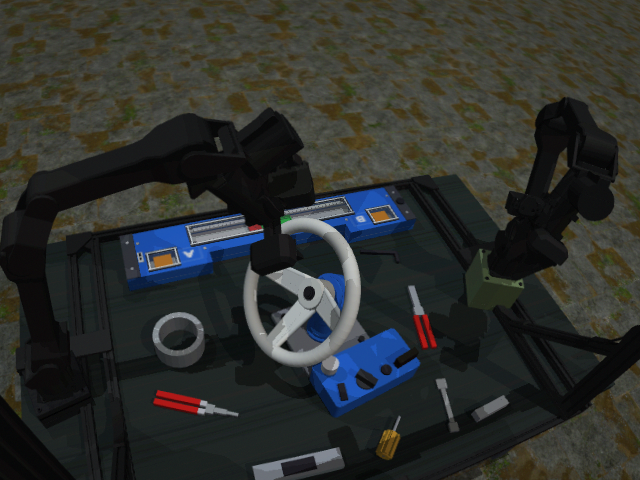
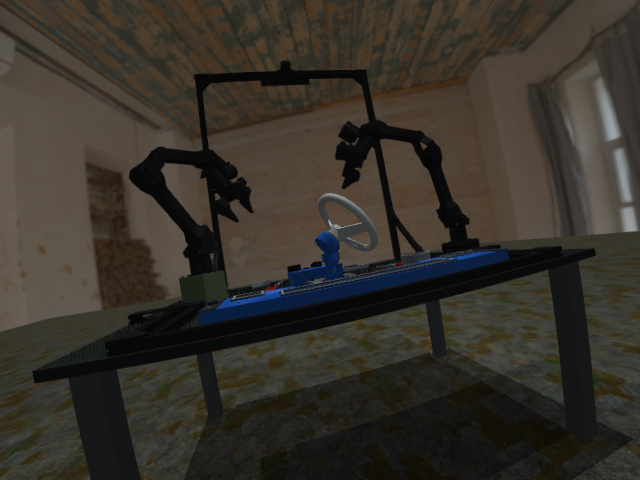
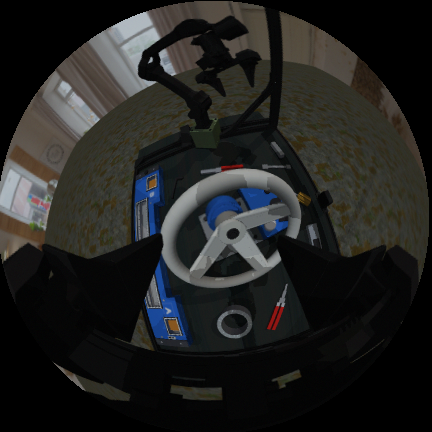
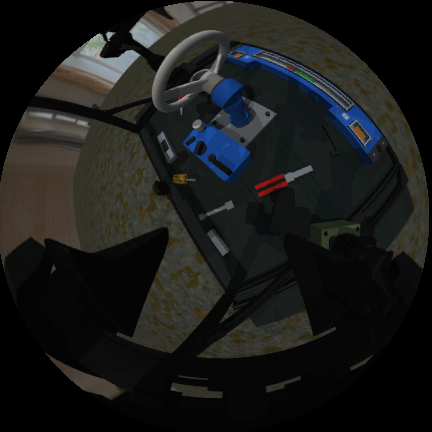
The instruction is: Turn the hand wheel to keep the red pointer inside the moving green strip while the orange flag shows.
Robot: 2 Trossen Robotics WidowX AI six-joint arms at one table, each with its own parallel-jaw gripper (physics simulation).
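Pixels of known places: left gripper, fingertip midpoint: [image 1: 298, 232] [image 2: 342, 182] [image 3: 221, 240] [image 4: 156, 33]; right gripper, fingertip midpoint: [image 1: 510, 269] [image 2: 245, 217] [image 3: 237, 91] [image 4: 228, 236]; left arm's base at its link origin: [image 1: 54, 381] [image 2: 459, 241]; right arm's base at its link origin: [image 1: 501, 267] [image 2: 202, 274] [image 3: 203, 124] [image 4: 341, 250].
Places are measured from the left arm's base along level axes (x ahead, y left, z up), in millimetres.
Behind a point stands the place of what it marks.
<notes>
The white hand wheel [image 1: 353, 279] {x 485, y -196, z 226 mm} [image 2: 336, 197] {x 506, y -42, z 215 mm} [image 3: 225, 178] {x 500, y -143, z 243 mm} [image 4: 162, 82] {x 494, y -209, z 204 mm} stands tilted on its blue post. On the blue gauge bar [image 1: 310, 237] {x 642, y 100, z -39 mm}, the red pointer [image 1: 255, 227] {x 530, y 174, z -17 mm} [image 4: 290, 68] {x 548, y 166, z -17 mm} is at the left end of the green strip [image 1: 285, 220] [image 4: 305, 76], beside it rather than well inside. Both bar windows show orange, the left flag [image 1: 162, 259] {x 298, y 186, z -17 mm} [image 3: 172, 326] {x 297, y 187, z -17 mm} and the right flag [image 1: 381, 214] {x 835, y 64, z -17 mm} [image 4: 360, 132] {x 838, y 64, z -17 mm}. My left gripper [image 1: 273, 253] [image 2: 348, 184] {x 431, y -108, z 282 mm} [image 3: 221, 240] {x 431, y -108, z 282 mm} is open above the wheel rim, apart from it. My right gripper [image 2: 245, 215] {x 750, y -320, z 226 mm} [image 4: 228, 236] {x 750, y -320, z 226 mm} is open and empty, away from the wheel.
A blue control box [image 1: 338, 400] stands in front of the wheel. A grey ring [image 1: 195, 351] {x 260, y -57, z -17 mm} and red pliers [image 1: 178, 401] {x 190, y -120, z -52 mm} lie to its left. More red-handled pliers [image 1: 424, 330] {x 721, y -242, z -53 mm}, a yellow screwdriver [image 1: 387, 445] {x 466, y -402, z -26 mm} and a wrench [image 1: 447, 405] {x 635, y -404, z -52 mm} lie right. A green block [image 1: 491, 289] {x 881, y -269, z 19 mm} is near the right arm.
</notes>
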